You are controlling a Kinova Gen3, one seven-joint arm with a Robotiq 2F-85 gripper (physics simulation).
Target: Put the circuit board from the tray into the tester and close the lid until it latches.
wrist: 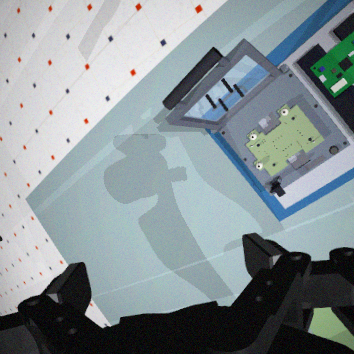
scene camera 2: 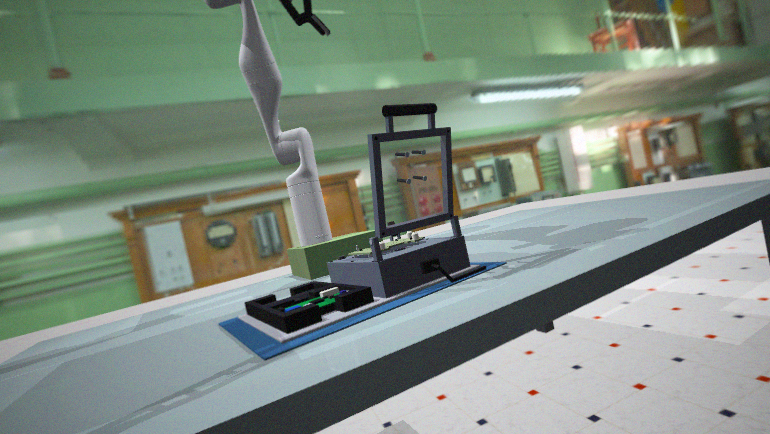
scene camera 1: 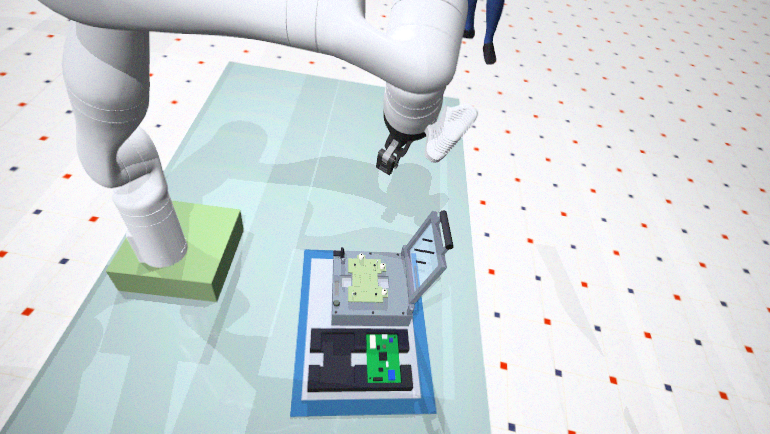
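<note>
The green circuit board lies in the right part of the black tray. The grey tester stands beside the tray, with a pale green plate on its top. Its framed clear lid stands open, with a black handle. My gripper is open and empty, high above the table and behind the tester in scene camera 1. In scene camera 2 part of it shows at the top edge.
The tray and tester stand on a white and blue mat. The arm's base is on a green block at the left in scene camera 1. A person's legs show behind the table. A cable leaves the tester.
</note>
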